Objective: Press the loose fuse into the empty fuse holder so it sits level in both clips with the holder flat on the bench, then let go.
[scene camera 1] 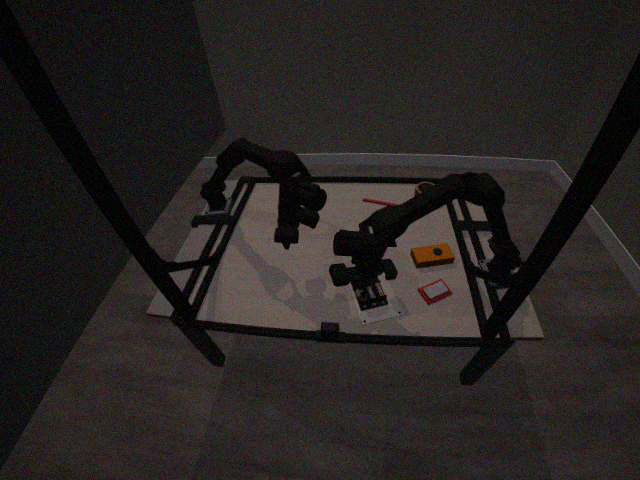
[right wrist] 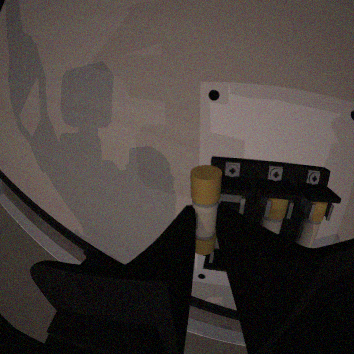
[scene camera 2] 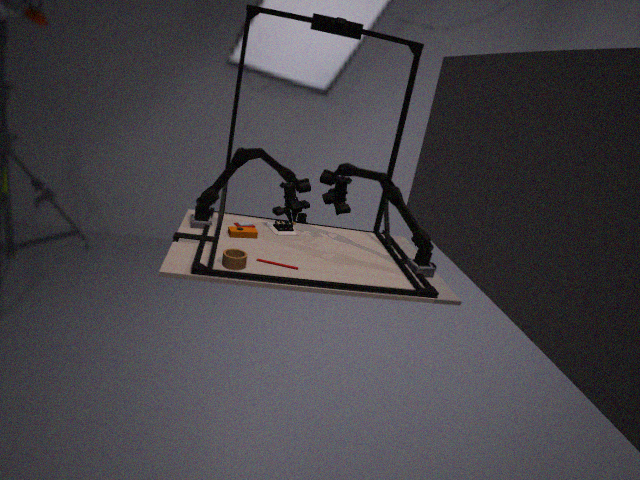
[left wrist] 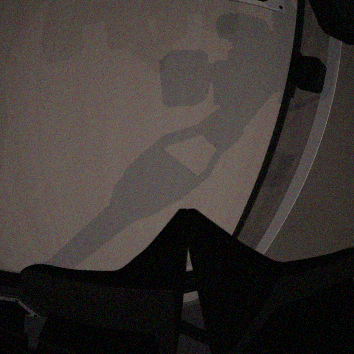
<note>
My left gripper is shut, with nothing in its grasp. The table carries an orange box. Further things: my right gripper.
My left gripper shows as well in the left wrist view. My right gripper also shows in the right wrist view.
</note>
